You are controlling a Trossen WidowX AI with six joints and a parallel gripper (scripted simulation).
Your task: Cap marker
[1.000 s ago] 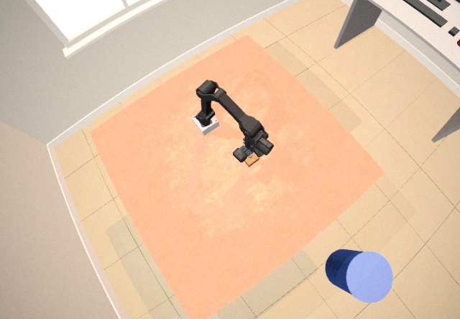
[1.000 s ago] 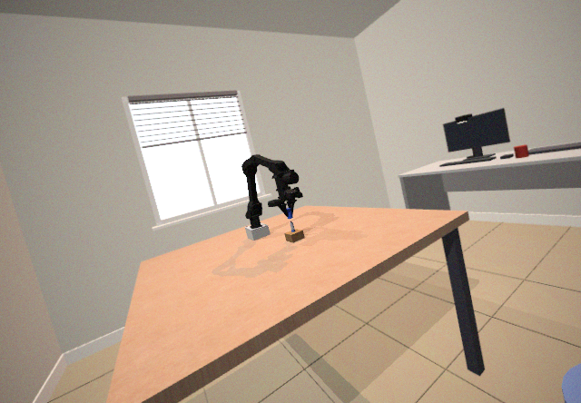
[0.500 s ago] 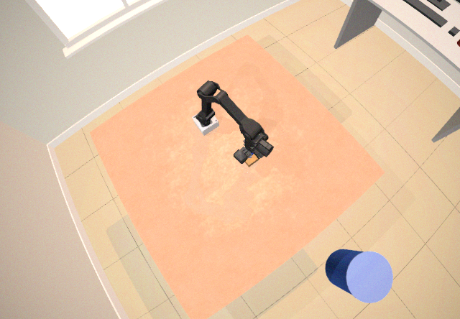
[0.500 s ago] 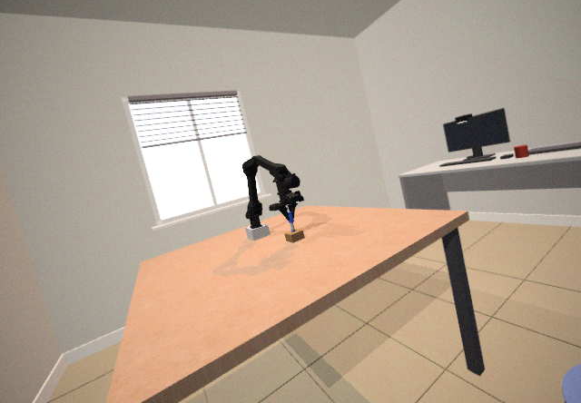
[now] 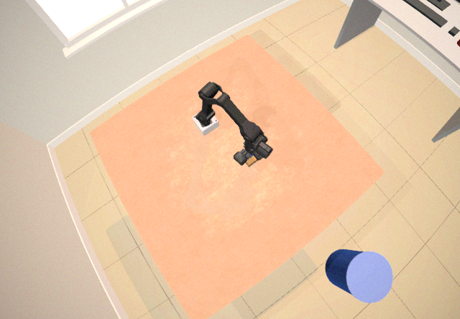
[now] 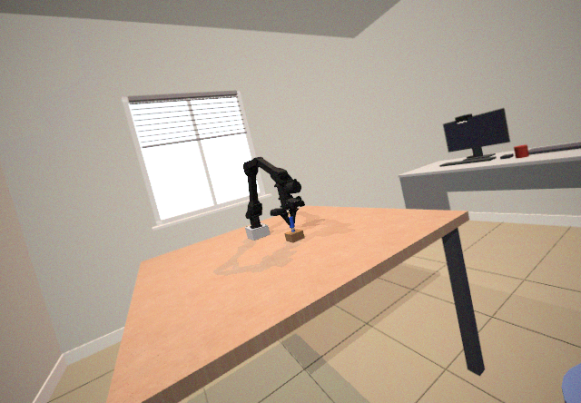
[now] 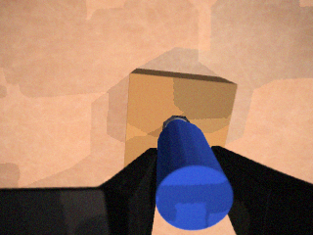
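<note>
Now: gripper tip 1 cm below the blue cap. The rest, counted from my gripper tip: holder block (6 cm below).
</note>
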